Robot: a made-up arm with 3 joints.
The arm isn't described. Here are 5 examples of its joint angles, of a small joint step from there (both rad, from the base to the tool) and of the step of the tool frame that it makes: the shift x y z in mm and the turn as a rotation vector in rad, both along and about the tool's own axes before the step.
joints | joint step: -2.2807 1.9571 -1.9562 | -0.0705 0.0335 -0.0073
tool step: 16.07 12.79 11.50 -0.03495 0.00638 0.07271
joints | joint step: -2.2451 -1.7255 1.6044 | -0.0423 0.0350 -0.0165
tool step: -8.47 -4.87 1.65 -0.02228 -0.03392 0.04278
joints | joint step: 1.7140 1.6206 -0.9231 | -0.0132 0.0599 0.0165
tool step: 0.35 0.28 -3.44 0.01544 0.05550 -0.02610
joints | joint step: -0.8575 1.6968 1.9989 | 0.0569 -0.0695 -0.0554
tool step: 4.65 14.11 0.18 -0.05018 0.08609 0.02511
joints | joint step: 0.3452 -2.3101 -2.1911 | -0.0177 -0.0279 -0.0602
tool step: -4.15 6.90 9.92 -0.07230 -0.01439 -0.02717
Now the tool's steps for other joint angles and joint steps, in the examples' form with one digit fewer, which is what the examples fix.
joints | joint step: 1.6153 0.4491 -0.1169 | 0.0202 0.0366 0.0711
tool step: -8.3 -2.2 0.0 0.0531 -0.0061 -0.0372
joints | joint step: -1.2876 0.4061 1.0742 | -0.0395 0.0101 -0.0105
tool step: 0.0 -13.8 -1.7 0.0257 -0.0013 -0.0187
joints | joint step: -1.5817 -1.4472 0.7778 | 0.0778 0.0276 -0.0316
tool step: 8.4 14.1 12.4 -0.0422 0.0367 -0.0732
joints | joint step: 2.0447 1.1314 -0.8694 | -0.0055 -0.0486 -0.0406
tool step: 4.4 4.5 3.0 -0.0381 -0.0347 0.0344
